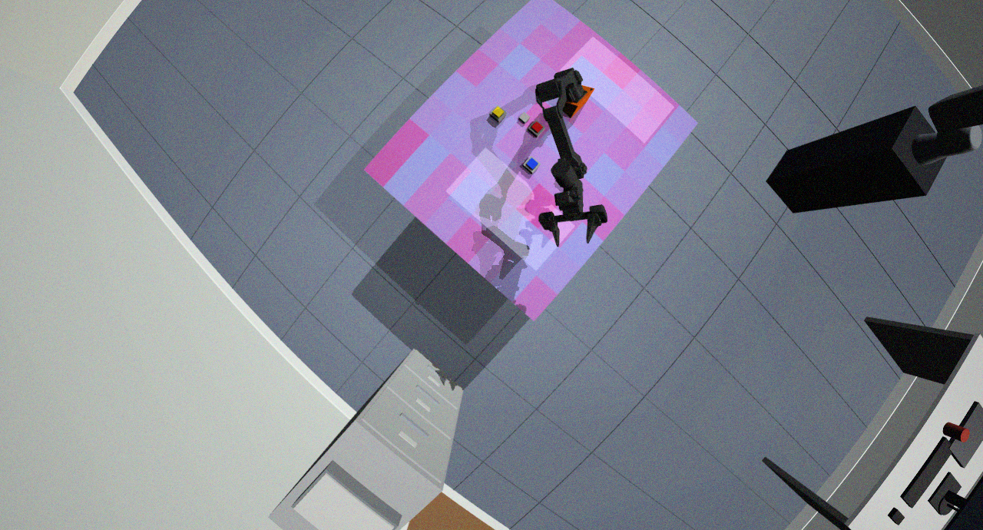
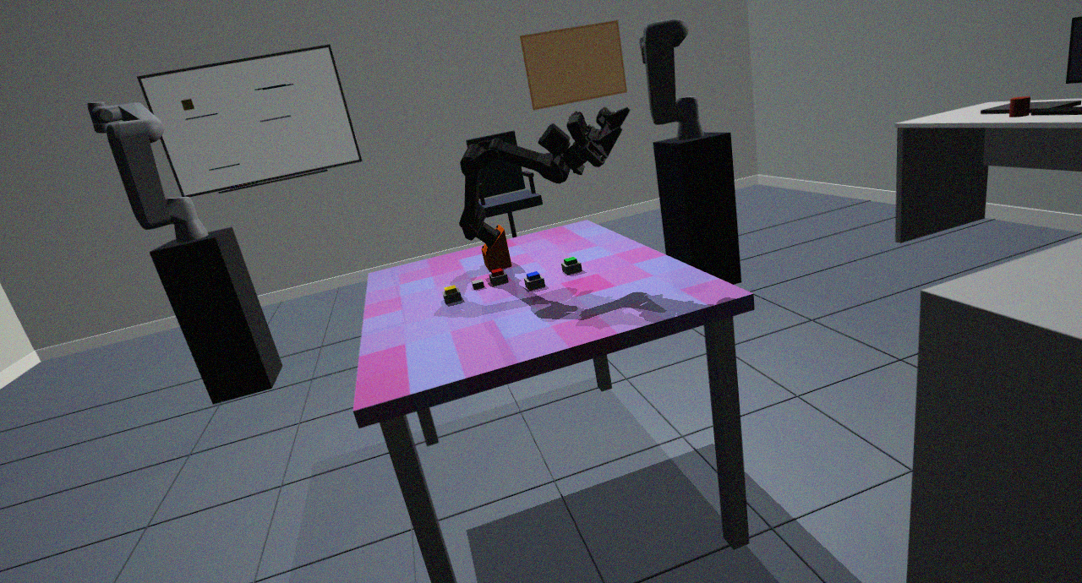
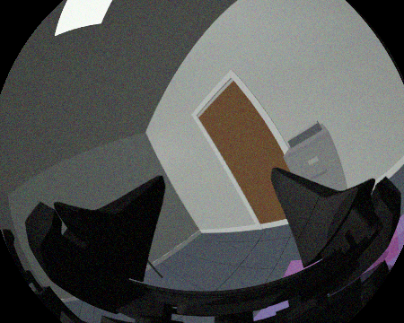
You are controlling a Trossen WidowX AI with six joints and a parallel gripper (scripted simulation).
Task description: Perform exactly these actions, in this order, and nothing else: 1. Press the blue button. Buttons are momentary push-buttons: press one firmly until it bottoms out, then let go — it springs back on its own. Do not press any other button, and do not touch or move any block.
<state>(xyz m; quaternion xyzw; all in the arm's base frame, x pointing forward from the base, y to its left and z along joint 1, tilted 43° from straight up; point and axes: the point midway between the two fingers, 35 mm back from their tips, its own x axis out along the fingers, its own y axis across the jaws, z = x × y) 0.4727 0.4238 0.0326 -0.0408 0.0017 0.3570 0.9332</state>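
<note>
Now: gripper tip 190 mm past the blue button, 260 mm to the left of it and 390 mm above it. The rest, counted from my gripper tip: red button (320 mm behind, 340 mm to the right, 390 mm below); then small grey block (320 mm behind, 410 mm to the right, 410 mm below); then green button (240 mm behind, 130 mm to the right, 390 mm below).
</note>
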